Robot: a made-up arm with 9 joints.
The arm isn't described. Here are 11 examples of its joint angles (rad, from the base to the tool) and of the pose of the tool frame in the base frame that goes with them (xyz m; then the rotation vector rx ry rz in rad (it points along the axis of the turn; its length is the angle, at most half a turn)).
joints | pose
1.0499 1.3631 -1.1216 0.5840 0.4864 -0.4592 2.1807 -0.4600 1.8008 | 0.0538 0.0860 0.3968 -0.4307 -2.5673 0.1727
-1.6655 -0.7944 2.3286 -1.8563 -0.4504 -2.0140 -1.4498 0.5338 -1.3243 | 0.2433 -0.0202 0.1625 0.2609 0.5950 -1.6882
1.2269 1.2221 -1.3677 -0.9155 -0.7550 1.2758 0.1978 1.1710 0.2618 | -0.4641 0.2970 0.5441 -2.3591 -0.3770 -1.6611
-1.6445 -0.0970 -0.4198 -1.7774 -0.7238 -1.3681 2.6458 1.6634 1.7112 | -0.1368 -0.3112 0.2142 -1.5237 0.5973 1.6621
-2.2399 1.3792 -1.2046 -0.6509 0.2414 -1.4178 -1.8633 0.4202 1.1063 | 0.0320 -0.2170 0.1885 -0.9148 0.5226 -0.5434
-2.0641 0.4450 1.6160 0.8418 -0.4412 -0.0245 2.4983 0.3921 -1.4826 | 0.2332 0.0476 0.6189 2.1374 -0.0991 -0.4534
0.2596 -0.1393 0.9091 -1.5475 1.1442 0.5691 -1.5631 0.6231 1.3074 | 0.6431 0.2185 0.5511 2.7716 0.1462 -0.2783
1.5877 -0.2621 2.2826 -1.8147 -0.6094 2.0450 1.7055 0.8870 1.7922 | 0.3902 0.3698 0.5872 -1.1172 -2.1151 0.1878
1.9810 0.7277 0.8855 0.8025 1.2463 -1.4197 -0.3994 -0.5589 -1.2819 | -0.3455 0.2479 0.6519 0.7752 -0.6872 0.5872
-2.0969 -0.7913 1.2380 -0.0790 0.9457 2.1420 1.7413 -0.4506 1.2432 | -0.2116 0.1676 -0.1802 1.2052 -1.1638 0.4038
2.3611 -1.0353 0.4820 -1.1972 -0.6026 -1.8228 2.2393 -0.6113 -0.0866 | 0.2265 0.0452 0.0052 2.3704 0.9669 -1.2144
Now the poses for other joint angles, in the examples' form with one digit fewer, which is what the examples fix.
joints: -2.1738 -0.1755 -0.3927 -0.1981 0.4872 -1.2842 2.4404 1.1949 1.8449
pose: 0.080 0.051 0.131 -0.993 -0.637 1.454
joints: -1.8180 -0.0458 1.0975 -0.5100 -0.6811 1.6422 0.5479 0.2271 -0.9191
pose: -0.479 0.162 0.502 1.675 -1.252 0.901
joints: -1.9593 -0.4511 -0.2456 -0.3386 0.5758 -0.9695 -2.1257 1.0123 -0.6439
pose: 0.139 -0.095 0.308 -0.253 -1.298 -0.999
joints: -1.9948 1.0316 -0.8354 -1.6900 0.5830 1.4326 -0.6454 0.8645 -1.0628
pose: 0.640 0.161 0.652 0.228 -2.339 -0.493
